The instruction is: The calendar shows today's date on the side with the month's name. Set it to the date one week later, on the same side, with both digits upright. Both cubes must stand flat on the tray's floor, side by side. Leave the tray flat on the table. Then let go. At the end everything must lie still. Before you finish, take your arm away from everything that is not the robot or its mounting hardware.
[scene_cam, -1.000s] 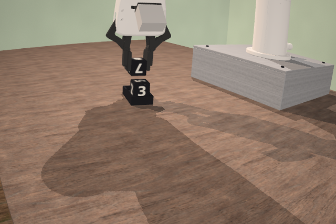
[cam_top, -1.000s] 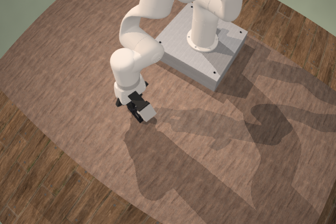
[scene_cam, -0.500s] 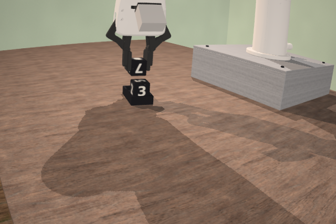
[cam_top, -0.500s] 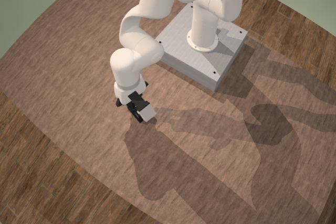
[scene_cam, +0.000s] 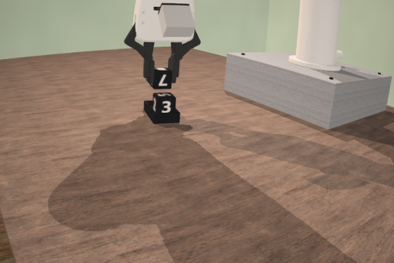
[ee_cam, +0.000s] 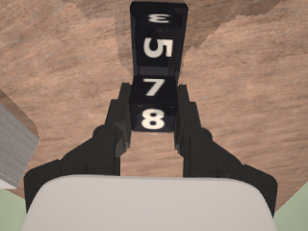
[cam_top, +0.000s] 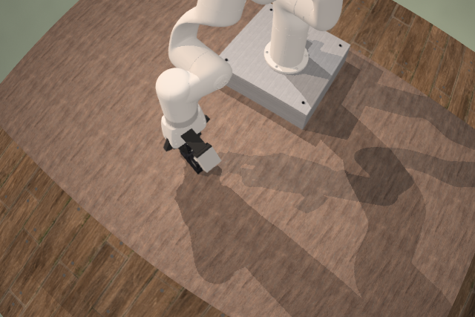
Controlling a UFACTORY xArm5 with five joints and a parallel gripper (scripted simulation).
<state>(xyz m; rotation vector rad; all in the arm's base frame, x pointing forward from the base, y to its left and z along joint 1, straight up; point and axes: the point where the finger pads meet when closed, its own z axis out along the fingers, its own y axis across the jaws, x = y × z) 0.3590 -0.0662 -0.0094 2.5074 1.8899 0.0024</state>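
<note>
Right now my hand is 50 mm above the cube, 30 mm to the right of it and 10 mm short of it. The rest, counted from my hand: tray: 70 mm below, 20 mm to the left, 10 mm ahead.
</note>
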